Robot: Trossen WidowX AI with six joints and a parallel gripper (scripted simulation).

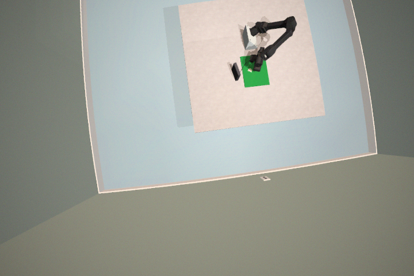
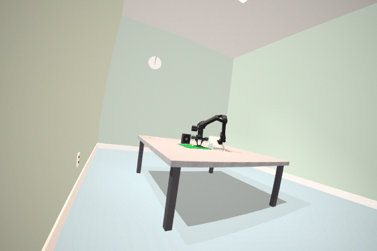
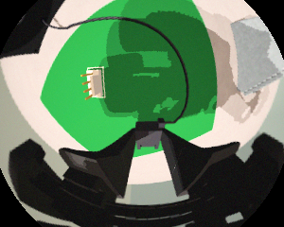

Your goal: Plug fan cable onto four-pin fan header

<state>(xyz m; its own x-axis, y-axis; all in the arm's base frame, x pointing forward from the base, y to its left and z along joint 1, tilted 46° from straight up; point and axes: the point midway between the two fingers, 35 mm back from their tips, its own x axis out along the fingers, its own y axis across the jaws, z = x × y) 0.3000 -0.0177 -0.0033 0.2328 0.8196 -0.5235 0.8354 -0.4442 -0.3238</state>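
The green board lies 4 cm to the right of my gripper tip, 3 cm below it and 3 cm ahead of it. From my gripper tip the other things lie so: dark plug: 1 cm to the left; then black fan: 23 cm to the right, 4 cm above, 2 cm ahead; then pale fan header: 9 cm to the right, 2 cm below, 2 cm ahead.
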